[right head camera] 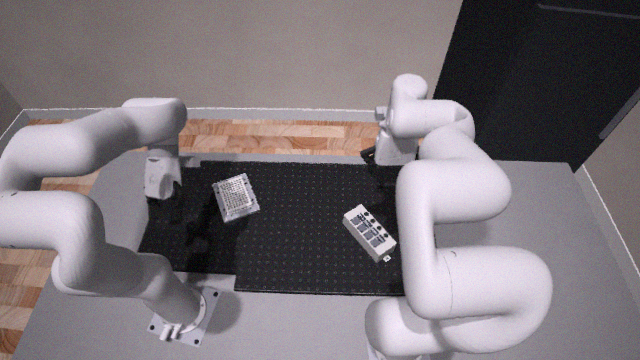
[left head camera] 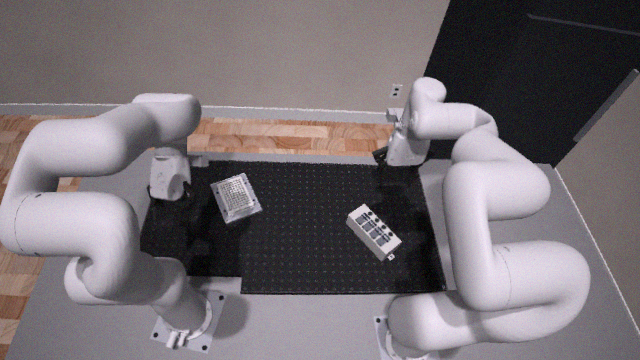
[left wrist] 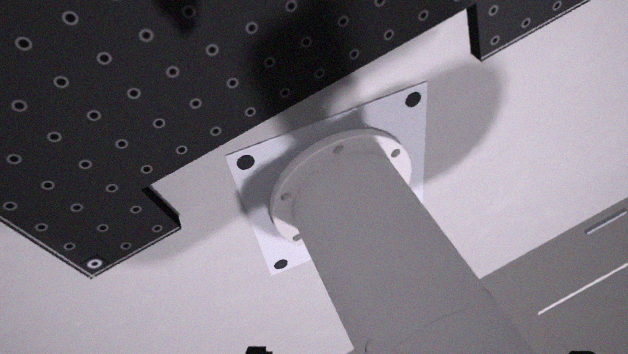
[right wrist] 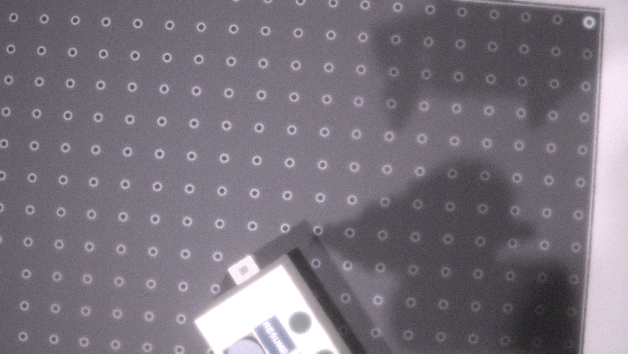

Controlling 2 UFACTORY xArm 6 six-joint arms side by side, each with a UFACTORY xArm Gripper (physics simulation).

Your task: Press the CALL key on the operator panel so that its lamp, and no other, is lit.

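Where they show: left gripper, fingertip midpoint: (right head camera: 164,221) (left head camera: 171,223); right gripper, fingertip midpoint: (right head camera: 388,172) (left head camera: 396,172); left arm's base, link origin: (right head camera: 184,310) (left head camera: 189,316) (left wrist: 340,188).
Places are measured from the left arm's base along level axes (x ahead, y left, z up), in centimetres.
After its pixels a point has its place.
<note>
The operator panel (left head camera: 372,232) {x 32.8, y -45.3, z 6.9 cm} (right head camera: 370,233) {x 33.0, y -46.3, z 6.9 cm} (right wrist: 250,305) {x 39.7, y -40.7, z 6.6 cm} is a white box lying diagonally right of the mat's middle. It has a row of keys with labels and a row of round lamps, which look dark. In the right wrist view its near end shows at the bottom, with a RESUME label (right wrist: 275,335) {x 38.2, y -42.8, z 6.6 cm}; the CALL label cannot be read. My right gripper (left head camera: 381,155) (right head camera: 369,154) is above the mat's back edge, behind the panel; its two-pronged shadow shows the fingers apart. My left gripper (left head camera: 169,196) (right head camera: 163,196) (left wrist: 420,351) {x 15.6, y 5.4, z 21.7 cm} is open and empty, far left of the panel.
A light square plate with a gridded block (left head camera: 236,197) {x 37.5, y -1.7, z 3.9 cm} (right head camera: 236,197) {x 37.4, y -2.0, z 3.9 cm} lies between the left gripper and the panel. Both rest on a black perforated mat (left head camera: 300,240) {x 28.5, y -24.6, z 1.3 cm} (right head camera: 300,240) {x 28.7, y -26.0, z 1.3 cm} (left wrist: 115,105) {x 15.3, y 12.6, z 1.3 cm} (right wrist: 150,120) {x 49.7, y -29.1, z 1.3 cm}. The left arm's base plate (left wrist: 405,117) {x 5.3, y -6.2, z 0.1 cm} stands beside the mat.
</note>
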